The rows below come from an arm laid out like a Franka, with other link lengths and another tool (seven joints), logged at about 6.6 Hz.
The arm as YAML. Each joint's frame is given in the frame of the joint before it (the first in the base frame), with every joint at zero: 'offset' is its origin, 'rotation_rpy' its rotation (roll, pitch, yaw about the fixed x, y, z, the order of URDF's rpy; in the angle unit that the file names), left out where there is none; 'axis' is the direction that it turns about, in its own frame. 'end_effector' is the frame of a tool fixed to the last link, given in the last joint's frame.
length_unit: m
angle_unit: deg
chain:
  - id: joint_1
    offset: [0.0, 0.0, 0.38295]
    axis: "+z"
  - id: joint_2
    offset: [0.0, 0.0, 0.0]
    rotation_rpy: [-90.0, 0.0, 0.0]
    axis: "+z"
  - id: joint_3
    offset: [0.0, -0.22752, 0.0]
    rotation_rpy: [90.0, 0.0, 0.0]
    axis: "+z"
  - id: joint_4
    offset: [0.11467, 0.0, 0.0]
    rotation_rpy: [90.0, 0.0, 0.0]
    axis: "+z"
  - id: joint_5
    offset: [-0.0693, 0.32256, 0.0]
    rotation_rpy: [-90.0, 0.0, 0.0]
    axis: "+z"
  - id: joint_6
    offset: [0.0, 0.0, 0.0]
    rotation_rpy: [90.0, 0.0, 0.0]
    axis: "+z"
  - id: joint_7
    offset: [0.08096, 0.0, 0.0]
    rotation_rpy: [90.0, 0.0, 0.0]
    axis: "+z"
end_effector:
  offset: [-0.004, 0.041, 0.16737]
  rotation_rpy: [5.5, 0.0, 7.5]
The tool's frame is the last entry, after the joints.
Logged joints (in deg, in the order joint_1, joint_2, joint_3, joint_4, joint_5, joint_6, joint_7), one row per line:
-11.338 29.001 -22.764 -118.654 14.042 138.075 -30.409
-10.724 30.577 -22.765 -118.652 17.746 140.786 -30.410
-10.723 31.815 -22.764 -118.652 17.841 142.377 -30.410
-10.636 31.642 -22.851 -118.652 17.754 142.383 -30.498
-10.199 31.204 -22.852 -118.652 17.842 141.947 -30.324
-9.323 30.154 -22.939 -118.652 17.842 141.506 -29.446
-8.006 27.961 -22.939 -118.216 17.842 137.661 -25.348
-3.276 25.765 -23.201 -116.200 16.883 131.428 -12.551
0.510 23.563 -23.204 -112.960 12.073 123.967 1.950
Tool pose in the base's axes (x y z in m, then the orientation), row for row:
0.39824 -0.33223 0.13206 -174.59 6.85 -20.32
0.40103 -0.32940 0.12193 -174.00 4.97 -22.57
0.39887 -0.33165 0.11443 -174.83 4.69 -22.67
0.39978 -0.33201 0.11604 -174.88 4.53 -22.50
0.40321 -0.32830 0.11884 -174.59 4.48 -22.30
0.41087 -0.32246 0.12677 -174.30 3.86 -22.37
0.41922 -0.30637 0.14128 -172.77 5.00 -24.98
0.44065 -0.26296 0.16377 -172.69 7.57 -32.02
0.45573 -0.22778 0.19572 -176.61 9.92 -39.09
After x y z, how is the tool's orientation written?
As angles about the fixed x, y, z axes (roll, pitch, yaw), in degrees.
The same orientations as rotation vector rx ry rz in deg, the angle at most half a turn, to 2 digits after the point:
-170.45 31.04 8.76
-169.64 34.25 5.59
-170.47 34.50 5.44
-170.62 34.25 5.23
-170.41 33.92 5.08
-170.26 33.96 4.06
-167.63 37.62 4.98
-163.90 47.78 7.85
-162.93 58.31 12.44

